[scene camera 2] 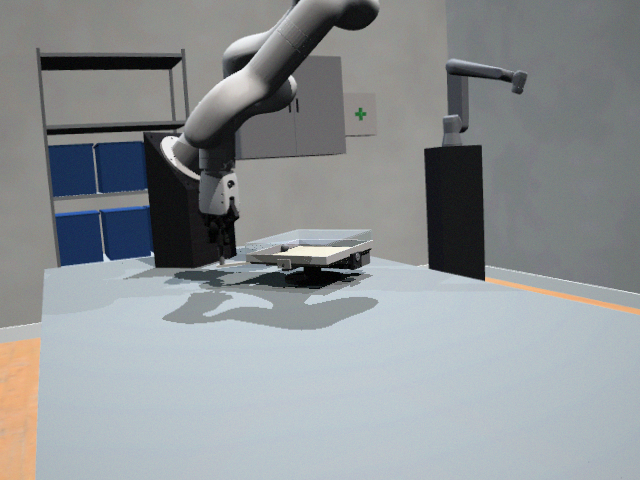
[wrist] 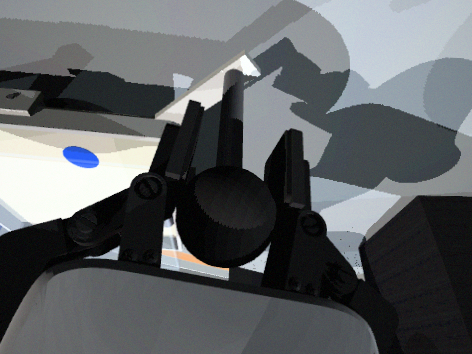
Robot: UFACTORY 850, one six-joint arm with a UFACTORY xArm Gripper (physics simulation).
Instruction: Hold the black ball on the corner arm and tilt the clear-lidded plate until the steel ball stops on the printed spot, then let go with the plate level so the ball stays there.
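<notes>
My gripper (scene camera 2: 222, 241) (wrist: 238, 135) is shut on the black ball (wrist: 226, 216), which sits between its fingers at the top of a dark post. The post's foot meets the pale corner arm (wrist: 192, 94). The clear-lidded plate (scene camera 2: 310, 259) is right of the gripper in the scene view and looks nearly level; a slight tilt cannot be read. A small dark grey ball, apparently the steel ball (scene camera 2: 284, 248), is inside toward the plate's back left. The blue printed spot (wrist: 81, 157) shows in the wrist view, where no steel ball shows on it.
The plate stands on a short dark support (scene camera 2: 312, 272) on the pale table (scene camera 2: 330, 382). The robot's black pedestal (scene camera 2: 173, 217) (wrist: 415, 260) is close by the gripper. A second arm stands on a black pedestal (scene camera 2: 454, 211) at the right. A shelf rack (scene camera 2: 111, 54) is behind.
</notes>
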